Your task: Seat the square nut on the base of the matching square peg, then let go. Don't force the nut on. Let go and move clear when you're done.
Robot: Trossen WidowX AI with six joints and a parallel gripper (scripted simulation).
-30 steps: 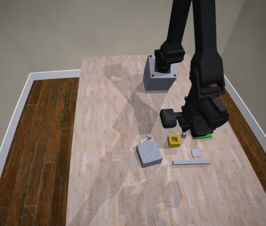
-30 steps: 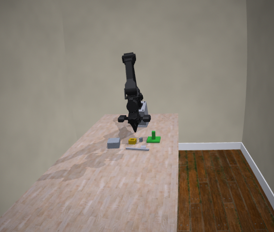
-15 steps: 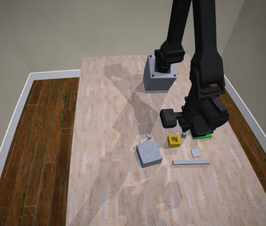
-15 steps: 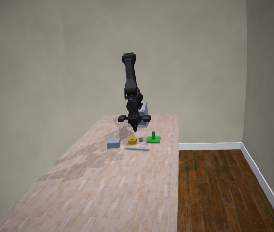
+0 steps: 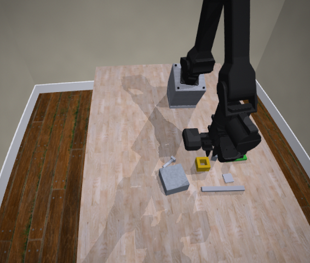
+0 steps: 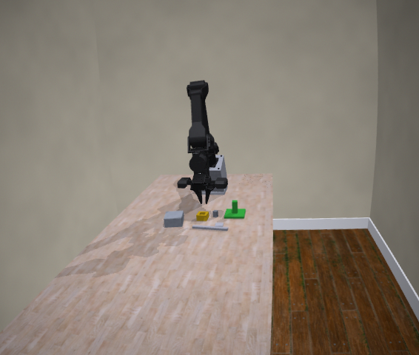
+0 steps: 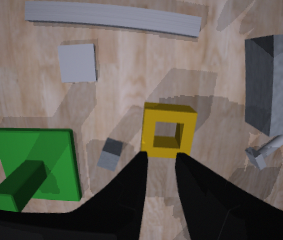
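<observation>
The grey cube lies 3 cm behind my hand, 3 cm to the left of it and 9 cm below it. The rest, counted from my hand: flat grey square (4 cm ahead, 7 cm to the left, 10 cm below); bolt (1 cm behind, 11 cm to the right, 9 cm below); long grey bar (8 cm ahead, 5 cm to the left, 10 cm below).
</observation>
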